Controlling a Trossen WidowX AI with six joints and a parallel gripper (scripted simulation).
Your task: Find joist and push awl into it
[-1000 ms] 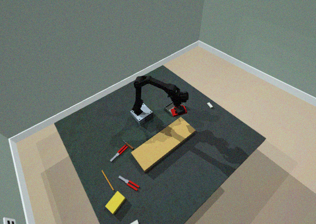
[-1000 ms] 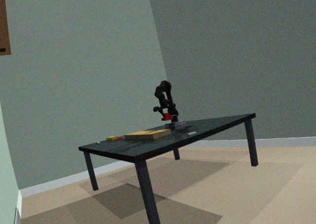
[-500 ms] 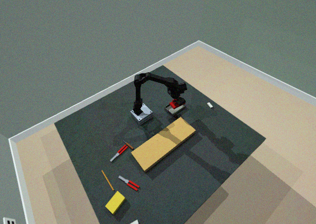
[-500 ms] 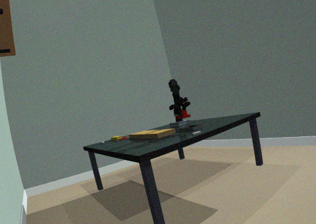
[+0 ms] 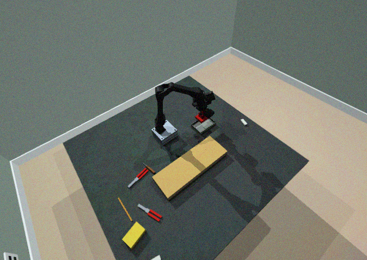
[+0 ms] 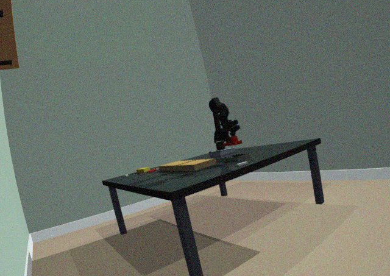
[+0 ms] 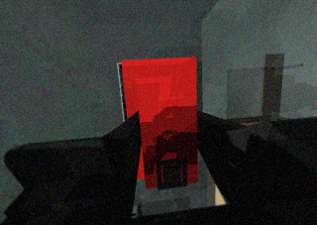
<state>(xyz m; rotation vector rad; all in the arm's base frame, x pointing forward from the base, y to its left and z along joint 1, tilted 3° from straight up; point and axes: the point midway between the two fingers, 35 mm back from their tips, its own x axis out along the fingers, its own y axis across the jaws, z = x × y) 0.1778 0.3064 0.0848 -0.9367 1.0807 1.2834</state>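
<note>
The indicator window lies 4 cm to the right of my gripper tip and 3 cm above it. Round my gripper tip: brown-handled awl (2 cm behind, 57 cm to the right, 12 cm below); then grey tray (1 cm to the right, 11 cm below); then red stud finder (2 cm to the right, 2 cm above).
</note>
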